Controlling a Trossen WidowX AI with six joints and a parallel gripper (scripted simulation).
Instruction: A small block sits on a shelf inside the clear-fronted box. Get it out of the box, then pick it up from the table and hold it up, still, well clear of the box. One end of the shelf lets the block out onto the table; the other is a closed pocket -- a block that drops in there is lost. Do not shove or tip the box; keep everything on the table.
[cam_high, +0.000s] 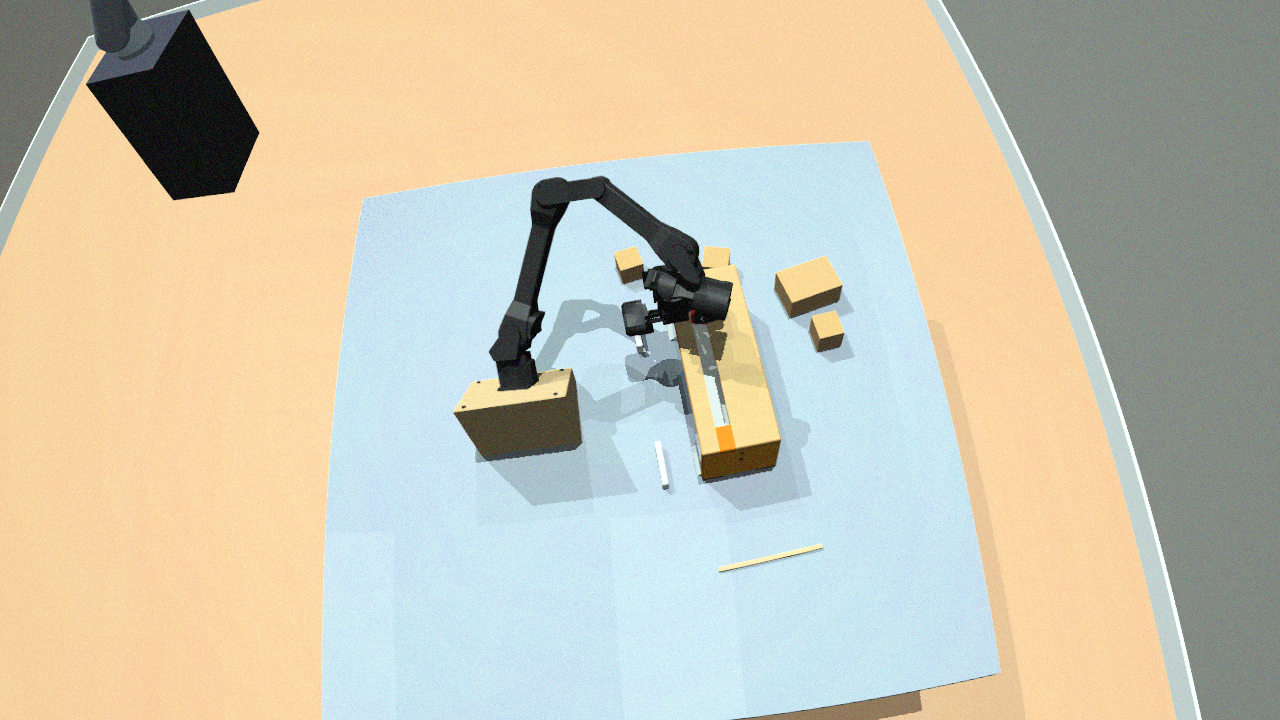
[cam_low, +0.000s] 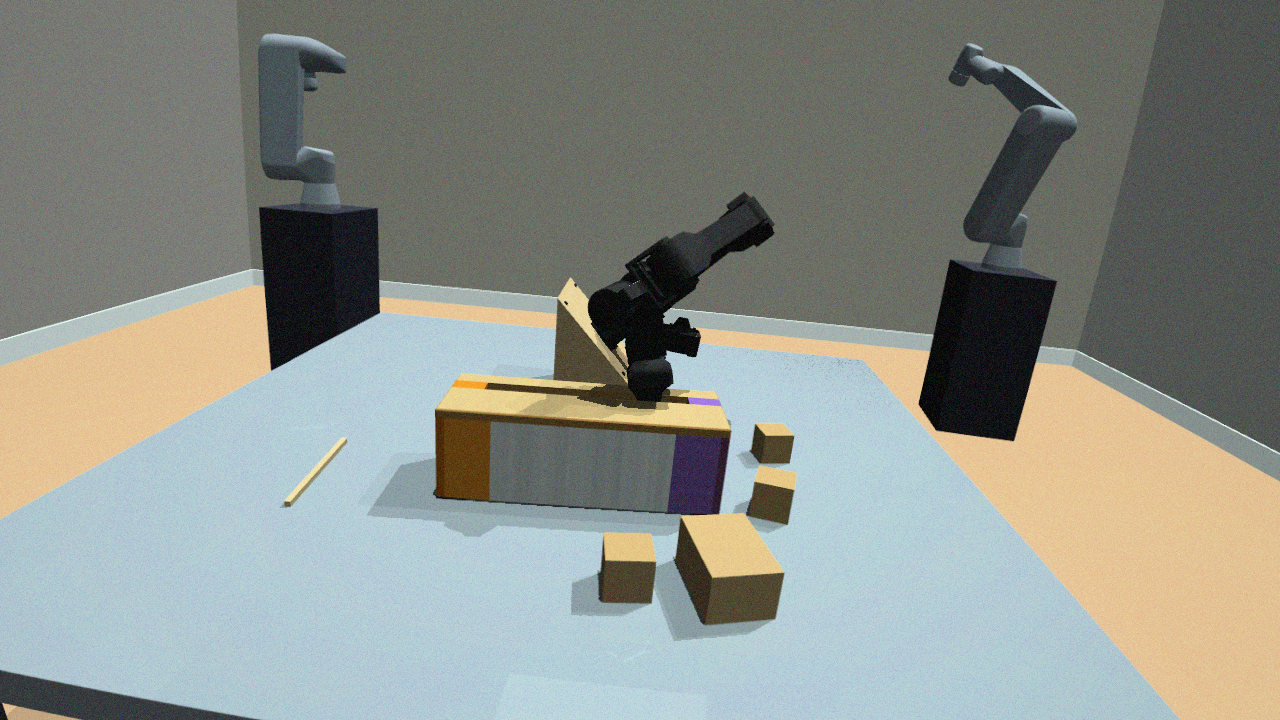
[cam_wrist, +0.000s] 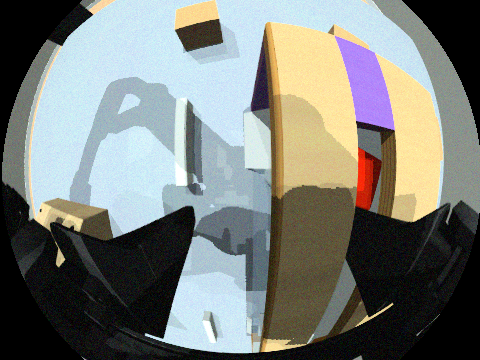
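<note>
Right now the red block is 5 cm ahead of my gripper tip and 3 cm to the left of it. The rest, counted from my gripper tip: thin wooden stick 44 cm to the right, 19 cm ahead, 9 cm below.
</note>
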